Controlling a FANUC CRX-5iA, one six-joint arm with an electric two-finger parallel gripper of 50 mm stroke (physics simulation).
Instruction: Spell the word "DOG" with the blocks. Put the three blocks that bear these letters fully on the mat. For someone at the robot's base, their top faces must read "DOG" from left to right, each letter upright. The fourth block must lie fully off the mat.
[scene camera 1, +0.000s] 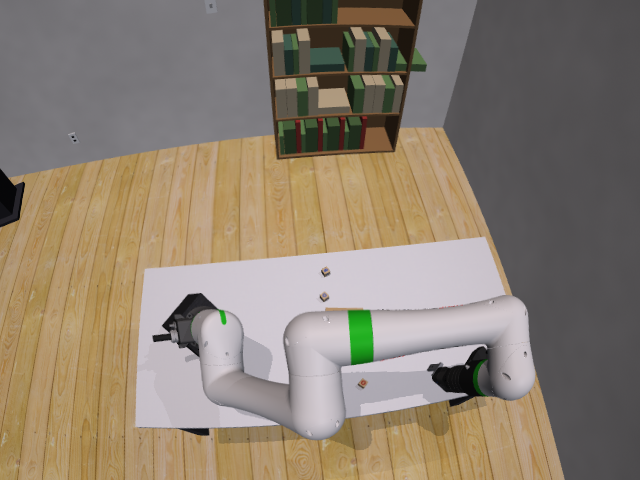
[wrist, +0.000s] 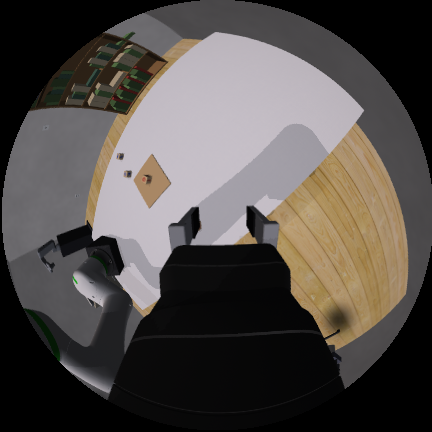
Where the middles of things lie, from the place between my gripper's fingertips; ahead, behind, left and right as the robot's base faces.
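Brown mat (wrist: 159, 182): 24 cm below my hand, 33 cm to the left of it, 14 cm behind it.
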